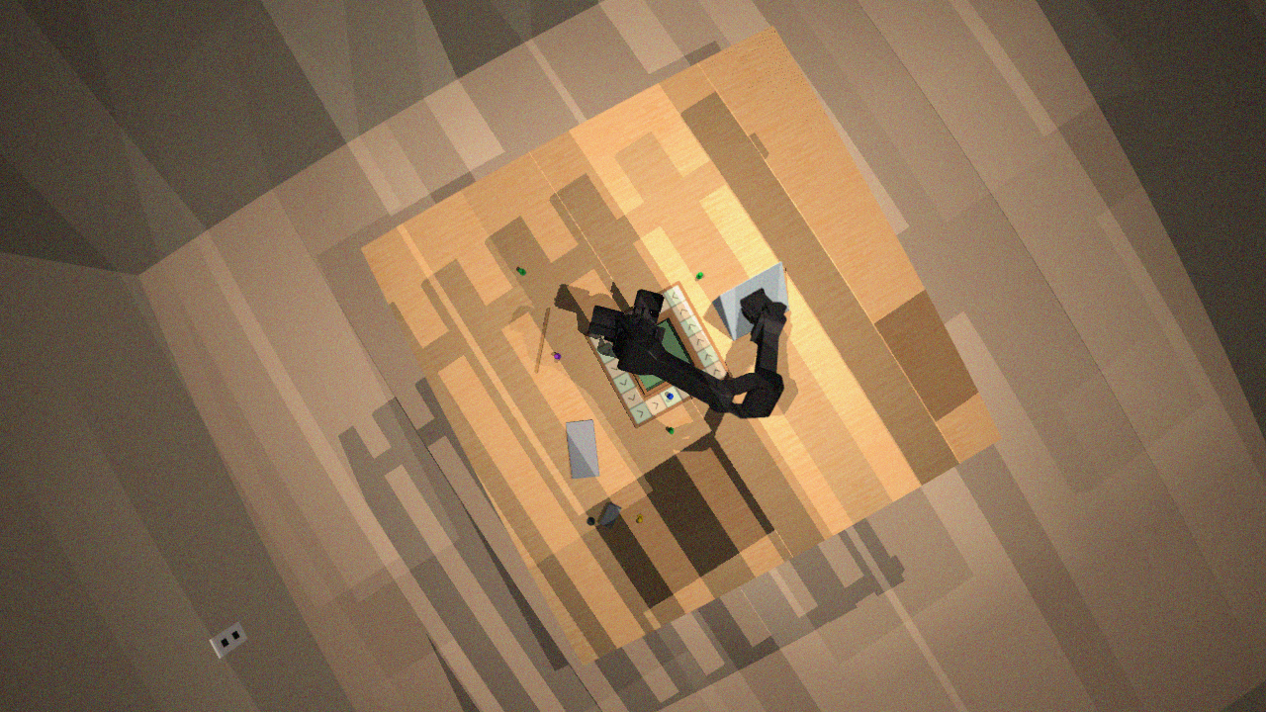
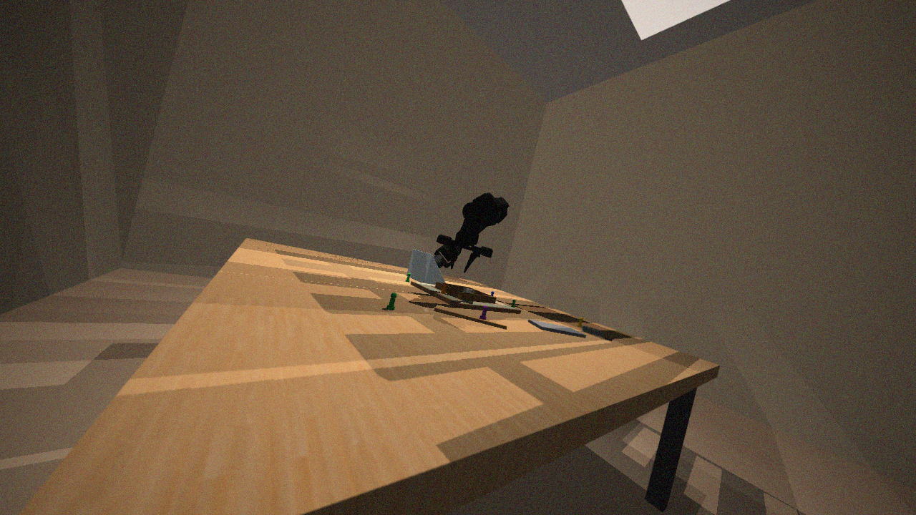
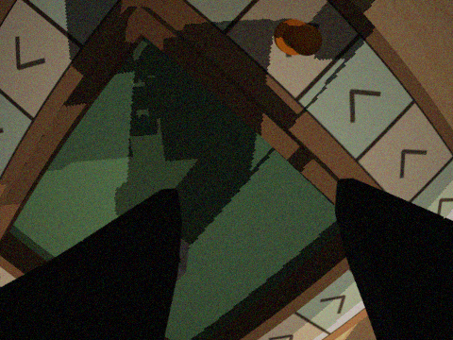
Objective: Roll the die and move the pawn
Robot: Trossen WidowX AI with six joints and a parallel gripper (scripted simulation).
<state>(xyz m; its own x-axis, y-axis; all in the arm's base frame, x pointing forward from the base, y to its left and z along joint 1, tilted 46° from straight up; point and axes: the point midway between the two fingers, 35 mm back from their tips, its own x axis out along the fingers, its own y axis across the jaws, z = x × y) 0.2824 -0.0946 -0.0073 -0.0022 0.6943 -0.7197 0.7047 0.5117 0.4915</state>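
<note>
The orange pawn is 1 cm ahead of my gripper tip, 4 cm to the right of it and 7 cm below it. Also, from my gripper tip: white die: 1 cm behind, 8 cm to the left, 7 cm below; then purple pawn: 22 cm ahead, 6 cm to the right, 8 cm below; then green tray: 1 cm behind, 7 cm to the left, 9 cm below.
</note>
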